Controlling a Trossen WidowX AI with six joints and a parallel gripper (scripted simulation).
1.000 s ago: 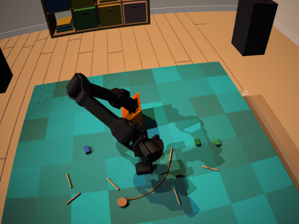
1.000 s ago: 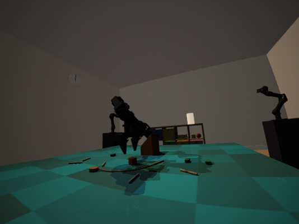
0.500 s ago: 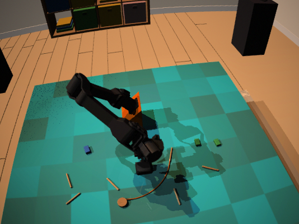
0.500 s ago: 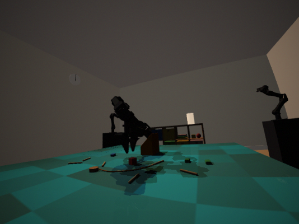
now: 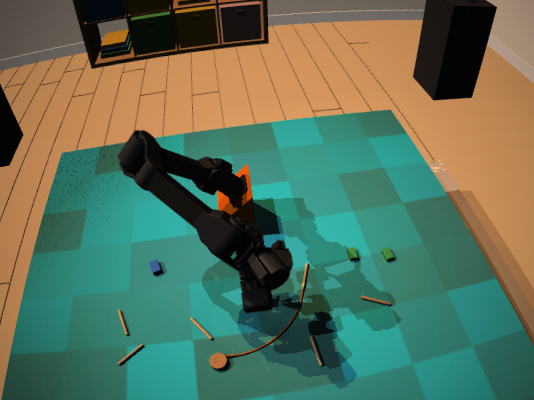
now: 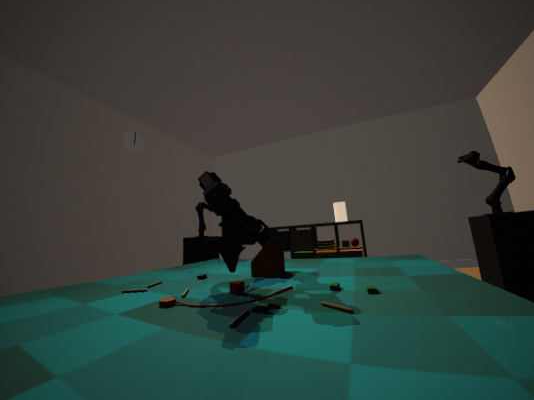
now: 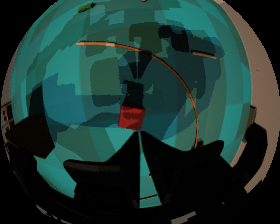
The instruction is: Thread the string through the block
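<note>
The red cube lies 40 mm below my gripper tip, 10 mm to the left of it and 10 mm behind it. Also, from my gripper tip: blue cube (250 mm to the right, 150 mm behind, 50 mm below); round wooden button (140 mm ahead, 110 mm to the right, 50 mm below); green cube (370 mm to the left, 70 mm behind, 50 mm below).
</note>
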